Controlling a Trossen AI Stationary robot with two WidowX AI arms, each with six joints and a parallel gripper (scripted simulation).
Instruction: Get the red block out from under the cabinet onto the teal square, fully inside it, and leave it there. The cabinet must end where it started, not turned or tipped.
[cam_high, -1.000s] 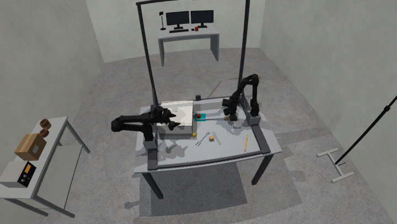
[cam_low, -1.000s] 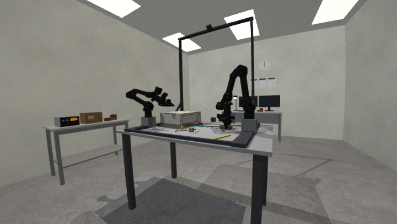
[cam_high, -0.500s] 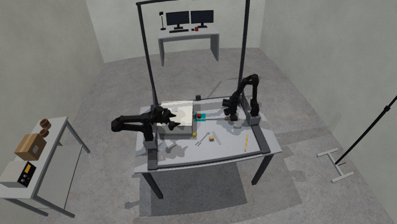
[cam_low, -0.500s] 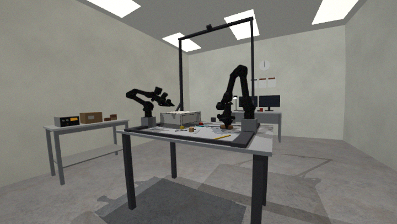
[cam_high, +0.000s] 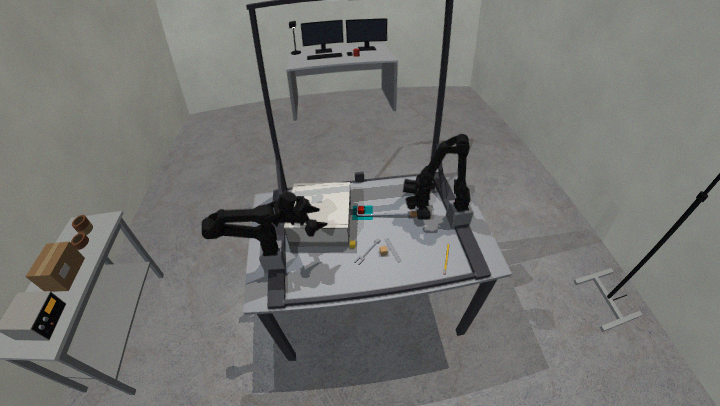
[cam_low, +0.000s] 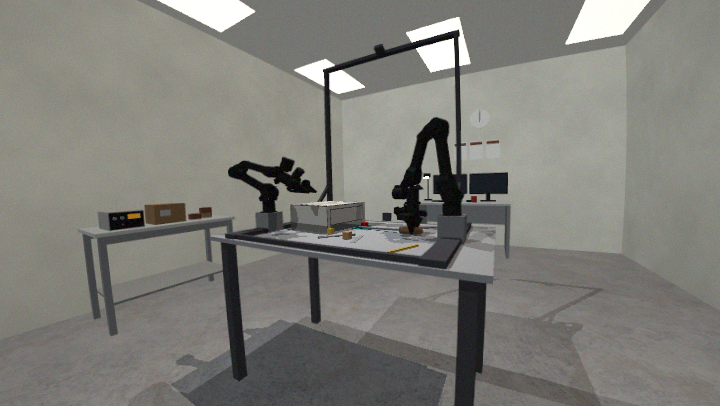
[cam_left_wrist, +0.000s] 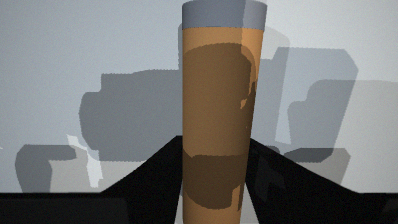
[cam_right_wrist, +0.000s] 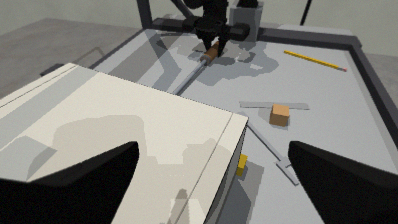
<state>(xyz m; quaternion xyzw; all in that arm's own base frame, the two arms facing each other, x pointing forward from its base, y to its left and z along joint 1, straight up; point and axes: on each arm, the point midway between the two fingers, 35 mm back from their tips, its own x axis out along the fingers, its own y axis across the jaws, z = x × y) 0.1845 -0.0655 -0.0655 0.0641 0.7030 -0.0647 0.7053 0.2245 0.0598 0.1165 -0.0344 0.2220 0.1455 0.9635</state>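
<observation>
My left hand is 13 cm to the left of the hook tool, 8 cm past it and 2 cm above it. From my left hand the other things lie so: teal square: 28 cm to the right, 11 cm behind, 4 cm below.
</observation>
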